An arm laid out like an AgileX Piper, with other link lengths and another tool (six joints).
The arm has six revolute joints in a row. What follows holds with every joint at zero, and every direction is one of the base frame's.
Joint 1 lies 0.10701 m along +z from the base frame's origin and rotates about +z.
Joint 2 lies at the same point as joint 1 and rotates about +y.
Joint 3 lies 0.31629 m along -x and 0.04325 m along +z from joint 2 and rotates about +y.
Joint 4 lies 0.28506 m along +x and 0.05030 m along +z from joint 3 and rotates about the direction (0.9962, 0, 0.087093).
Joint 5 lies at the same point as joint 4 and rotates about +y.
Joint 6 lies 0.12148 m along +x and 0.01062 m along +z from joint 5 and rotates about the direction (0.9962, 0, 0.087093).
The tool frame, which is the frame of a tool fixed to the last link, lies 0.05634 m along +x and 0.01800 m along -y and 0.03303 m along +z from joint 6; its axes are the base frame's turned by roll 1.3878, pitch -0.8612 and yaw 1.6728 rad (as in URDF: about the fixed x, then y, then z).
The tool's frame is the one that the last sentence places.
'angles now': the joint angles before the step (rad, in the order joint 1, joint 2, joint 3, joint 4, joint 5, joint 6). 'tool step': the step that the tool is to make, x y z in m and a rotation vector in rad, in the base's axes. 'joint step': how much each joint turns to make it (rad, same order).
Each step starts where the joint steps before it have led.
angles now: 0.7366 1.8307 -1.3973 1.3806 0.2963 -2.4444
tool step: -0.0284 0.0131 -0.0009 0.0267 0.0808 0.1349
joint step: 0.0102 0.0007 -0.0008 -0.0070 0.1478 0.0370
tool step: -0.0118 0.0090 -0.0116 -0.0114 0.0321 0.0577
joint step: 0.0130 0.0199 0.0002 -0.0060 0.0479 0.0035
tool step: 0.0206 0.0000 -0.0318 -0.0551 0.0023 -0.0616
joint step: -0.0071 0.0550 -0.0016 -0.0148 -0.0665 0.0001
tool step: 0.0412 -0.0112 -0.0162 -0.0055 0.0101 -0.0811
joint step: -0.0548 0.0667 -0.0505 0.0133 -0.0234 -0.0001
